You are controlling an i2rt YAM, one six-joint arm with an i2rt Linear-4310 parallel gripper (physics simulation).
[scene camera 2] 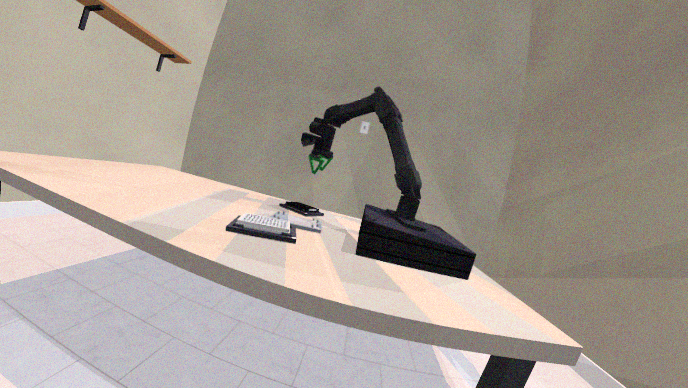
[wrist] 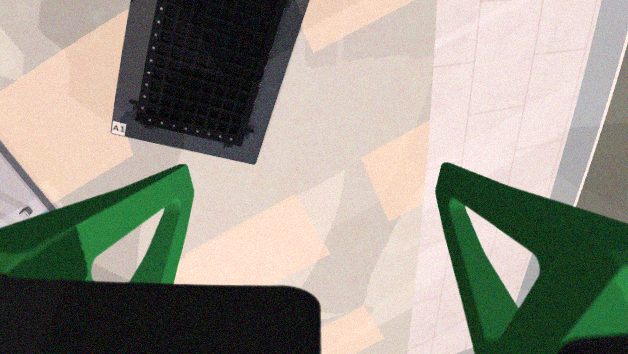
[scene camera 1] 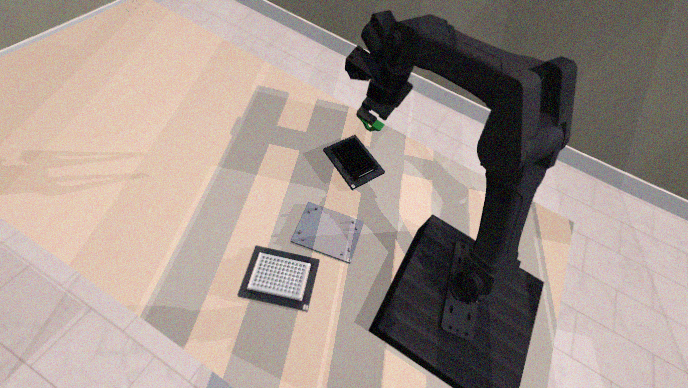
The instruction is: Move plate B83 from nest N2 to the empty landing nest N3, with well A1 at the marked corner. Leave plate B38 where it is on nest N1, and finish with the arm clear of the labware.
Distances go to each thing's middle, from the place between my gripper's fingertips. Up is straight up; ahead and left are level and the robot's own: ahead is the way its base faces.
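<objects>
There is the grey nest plate (scene camera 1: 328,232), and my hand is 2 cm short of it, 17 cm above it and 28 cm to the right of it.
</objects>
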